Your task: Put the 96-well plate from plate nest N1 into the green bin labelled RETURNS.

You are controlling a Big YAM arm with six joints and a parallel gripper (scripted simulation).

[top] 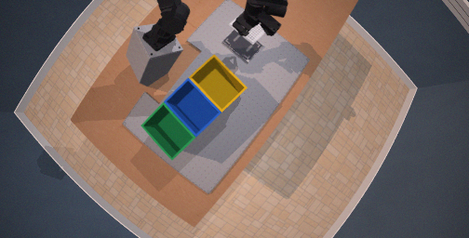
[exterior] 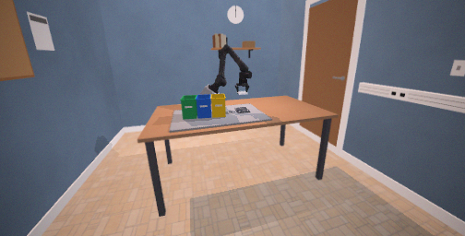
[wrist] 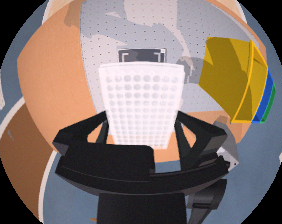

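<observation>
The green bin lies 510 mm to the right of my hand, 100 mm below it and 50 mm ahead of it. The rest, counted from my hand: yellow bin (250 mm to the right, 100 mm below, 70 mm ahead); then white 96-well plate (right at my hand); then dark plate nest (180 mm below).
</observation>
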